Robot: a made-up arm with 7 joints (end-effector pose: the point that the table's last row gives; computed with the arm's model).
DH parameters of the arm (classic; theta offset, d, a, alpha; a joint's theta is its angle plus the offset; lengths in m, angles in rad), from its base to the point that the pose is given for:
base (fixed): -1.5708 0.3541 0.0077 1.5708
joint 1: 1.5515 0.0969 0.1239 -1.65
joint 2: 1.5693 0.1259 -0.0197 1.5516
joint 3: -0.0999 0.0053 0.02 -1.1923
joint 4: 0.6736 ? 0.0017 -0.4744
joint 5: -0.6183 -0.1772 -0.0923 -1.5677
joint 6: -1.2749 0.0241 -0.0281 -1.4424
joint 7: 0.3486 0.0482 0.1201 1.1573
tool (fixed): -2.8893 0.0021 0 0
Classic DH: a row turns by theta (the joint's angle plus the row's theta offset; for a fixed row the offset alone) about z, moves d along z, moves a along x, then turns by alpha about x.
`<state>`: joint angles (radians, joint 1 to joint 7).
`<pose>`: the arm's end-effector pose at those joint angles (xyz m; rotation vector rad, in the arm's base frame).
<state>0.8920 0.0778 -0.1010 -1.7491 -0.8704 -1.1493 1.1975</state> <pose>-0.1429 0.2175 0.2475 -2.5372 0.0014 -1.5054</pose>
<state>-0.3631 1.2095 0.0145 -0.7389 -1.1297 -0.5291 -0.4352</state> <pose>-0.0249 0.1740 0.5070 -1.5290 1.7298 -0.5941</pose>
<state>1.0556 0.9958 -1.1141 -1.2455 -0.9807 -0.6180 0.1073</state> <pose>-0.0218 0.1176 0.2625 1.3095 -0.1890 2.0464</pose>
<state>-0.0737 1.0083 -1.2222 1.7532 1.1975 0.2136 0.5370</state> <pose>-0.0783 0.0634 0.3466 -0.8285 -0.2725 -1.4905</pose>
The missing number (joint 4, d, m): 0.2098
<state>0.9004 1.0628 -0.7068 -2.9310 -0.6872 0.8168 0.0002</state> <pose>-0.1160 0.2115 0.2621 -1.1645 -0.7524 -1.2906</pose>
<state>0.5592 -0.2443 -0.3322 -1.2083 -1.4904 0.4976 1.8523</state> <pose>-0.1355 0.0598 0.4200 -1.6972 -1.3231 0.1140</pose>
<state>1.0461 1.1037 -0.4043 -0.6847 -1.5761 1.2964 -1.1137</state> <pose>0.0751 0.1039 0.3799 0.1287 1.6022 -2.1317</pose>
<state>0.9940 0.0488 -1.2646 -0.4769 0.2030 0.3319 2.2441</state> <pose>-0.2385 0.3003 0.3357 -0.5434 0.2172 -0.4357</pose>
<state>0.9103 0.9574 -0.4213 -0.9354 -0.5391 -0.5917 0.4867</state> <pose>-0.0507 0.2706 0.2814 2.0344 -1.9383 1.2978</pose>
